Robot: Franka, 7 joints.
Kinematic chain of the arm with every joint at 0, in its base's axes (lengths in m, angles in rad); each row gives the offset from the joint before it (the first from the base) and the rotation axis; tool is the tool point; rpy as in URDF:
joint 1: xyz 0 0 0.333 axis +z
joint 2: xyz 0 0 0 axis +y
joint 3: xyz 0 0 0.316 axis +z
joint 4: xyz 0.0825 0 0 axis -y
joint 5: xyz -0.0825 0 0.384 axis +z
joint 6: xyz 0 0 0 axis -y
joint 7: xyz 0.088 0 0 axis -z
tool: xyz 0 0 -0.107 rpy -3.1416 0 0
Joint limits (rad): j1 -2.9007..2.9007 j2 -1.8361..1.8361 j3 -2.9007..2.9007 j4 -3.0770..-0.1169 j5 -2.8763..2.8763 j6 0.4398..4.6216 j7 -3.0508..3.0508
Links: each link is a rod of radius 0.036 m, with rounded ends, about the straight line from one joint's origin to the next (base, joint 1, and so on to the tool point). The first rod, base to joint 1, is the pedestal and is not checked.
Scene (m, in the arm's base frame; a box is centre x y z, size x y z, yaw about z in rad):
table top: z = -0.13
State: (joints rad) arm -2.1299 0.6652 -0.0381 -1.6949 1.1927 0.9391 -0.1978
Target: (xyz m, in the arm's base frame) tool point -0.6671 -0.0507 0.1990
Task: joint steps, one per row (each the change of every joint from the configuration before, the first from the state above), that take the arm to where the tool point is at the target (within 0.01 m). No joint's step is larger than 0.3 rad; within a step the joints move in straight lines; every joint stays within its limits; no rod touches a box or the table.
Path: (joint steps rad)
1: -0.2327 0.0822 -0.1646 0.0927 0.0339 0.1317 0.0000
2: -0.2327 0.0823 -0.1647 0.0927 0.0339 0.1318 0.0000
3: -0.2327 0.0822 -0.1646 0.0926 0.0339 0.1317 0.0000

